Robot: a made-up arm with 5 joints.
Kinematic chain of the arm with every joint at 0, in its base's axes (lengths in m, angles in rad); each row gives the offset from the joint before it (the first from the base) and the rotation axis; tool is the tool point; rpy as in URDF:
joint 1: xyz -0.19 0.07 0.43 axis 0.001 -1 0.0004
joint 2: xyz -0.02 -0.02 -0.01 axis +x
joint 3: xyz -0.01 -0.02 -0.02 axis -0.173 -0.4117 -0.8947
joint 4: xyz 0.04 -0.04 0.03 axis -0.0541 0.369 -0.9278
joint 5: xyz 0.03 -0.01 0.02 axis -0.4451 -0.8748 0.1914
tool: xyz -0.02 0 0.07 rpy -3.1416 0 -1.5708
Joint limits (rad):
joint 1: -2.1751..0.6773
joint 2: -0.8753..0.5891
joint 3: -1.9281..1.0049
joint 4: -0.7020..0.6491
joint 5: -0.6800..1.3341
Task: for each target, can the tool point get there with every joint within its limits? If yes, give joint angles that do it. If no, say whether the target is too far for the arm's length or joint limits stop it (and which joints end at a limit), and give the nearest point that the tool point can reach.
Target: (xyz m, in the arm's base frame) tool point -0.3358 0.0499 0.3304
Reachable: no: joint limits stop it (at a limit: joint 1, joint 2, joint 4, joint 5) | nearest point -0.2944 0.0755 0.3513 | short by 0.053 m
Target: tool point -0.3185 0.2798 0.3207
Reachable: no: too far | nearest point -0.2570 0.1541 0.3730 | short by 0.149 m
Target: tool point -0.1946 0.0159 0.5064
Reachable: yes | joints -0.3058 -0.5621 -0.0517 -0.4055 0.9672
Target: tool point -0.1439 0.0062 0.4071
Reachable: yes | joints -1.5216 0.1655 -0.5758 0.4168 0.7658
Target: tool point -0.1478 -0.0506 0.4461
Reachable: yes | joints -0.7329 0.4625 -0.2399 -0.5447 0.1341
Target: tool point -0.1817 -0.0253 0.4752
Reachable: yes | joints -1.1113 0.2176 0.0846 -0.2845 0.9793
